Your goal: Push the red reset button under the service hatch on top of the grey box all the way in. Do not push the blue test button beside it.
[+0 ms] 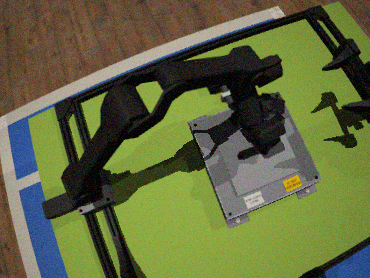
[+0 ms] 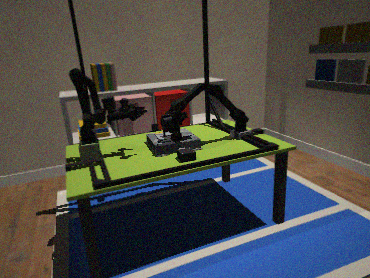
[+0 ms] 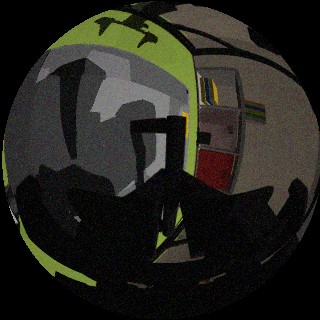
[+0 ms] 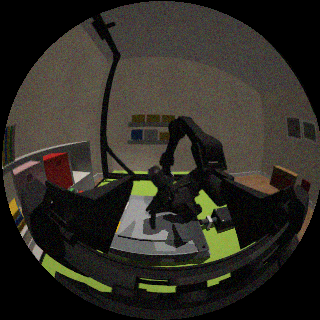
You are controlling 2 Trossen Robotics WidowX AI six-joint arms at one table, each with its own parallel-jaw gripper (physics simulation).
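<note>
The grey box (image 1: 222,193) (image 2: 167,147) (image 4: 134,247) lies flat on the green table (image 1: 156,226). The lighter grey service hatch (image 1: 261,174) (image 3: 119,98) (image 4: 140,226) lies flat on top of it. My left gripper (image 1: 264,150) (image 2: 174,136) (image 3: 170,172) (image 4: 147,211) is down on the far part of the hatch. Its fingers are nearly together on the hatch handle, which they mostly hide. My right gripper (image 2: 138,111) is open and empty. It hangs in the air well to the left of the box.
A small black block (image 2: 186,154) (image 4: 222,217) sits on the table by the box's front corner. Black frame rails (image 1: 95,242) (image 2: 222,160) run along the table edges. A shelf with a red bin (image 2: 170,102) and a pink bin (image 2: 134,110) stands behind the table.
</note>
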